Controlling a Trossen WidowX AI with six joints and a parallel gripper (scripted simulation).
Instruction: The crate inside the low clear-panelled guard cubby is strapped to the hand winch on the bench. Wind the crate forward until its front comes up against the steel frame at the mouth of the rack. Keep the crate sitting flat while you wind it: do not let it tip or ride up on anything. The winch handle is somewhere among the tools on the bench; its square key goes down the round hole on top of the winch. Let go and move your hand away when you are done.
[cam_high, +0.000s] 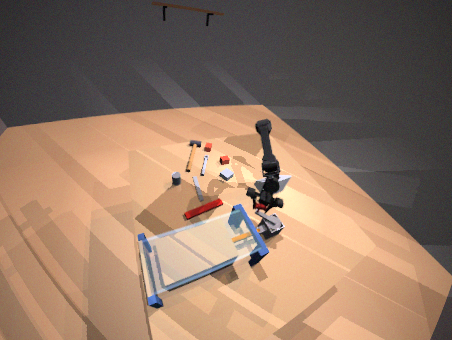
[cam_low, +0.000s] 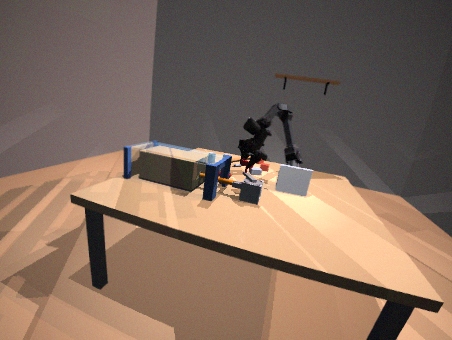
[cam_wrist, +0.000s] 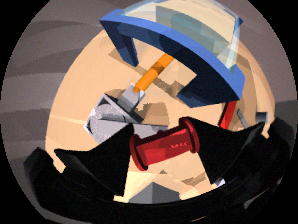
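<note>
The red grip lies 2 cm to the right of my gripper tip and 1 cm behind it. Also, from my gripper tip: blue frame (9 cm ahead, 8 cm to the left, 3 cm below); then grey winch (10 cm below, 9 cm behind, 5 cm to the left); then winch handle (4 cm behind, 3 cm below, 1 cm to the left).
</note>
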